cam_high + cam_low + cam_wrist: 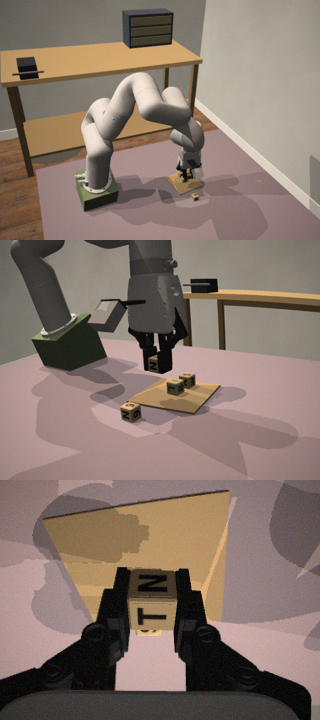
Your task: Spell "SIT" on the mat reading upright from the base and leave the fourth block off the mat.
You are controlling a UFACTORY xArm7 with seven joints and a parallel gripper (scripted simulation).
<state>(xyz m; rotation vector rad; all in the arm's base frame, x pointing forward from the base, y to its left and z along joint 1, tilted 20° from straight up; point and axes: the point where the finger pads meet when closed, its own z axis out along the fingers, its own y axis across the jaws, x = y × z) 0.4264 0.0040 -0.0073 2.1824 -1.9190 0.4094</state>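
Right now my hand is 80 mm above the tan mat and 40 mm to the right of it. From my hand the other things lie so: wooden block: 10 mm below.
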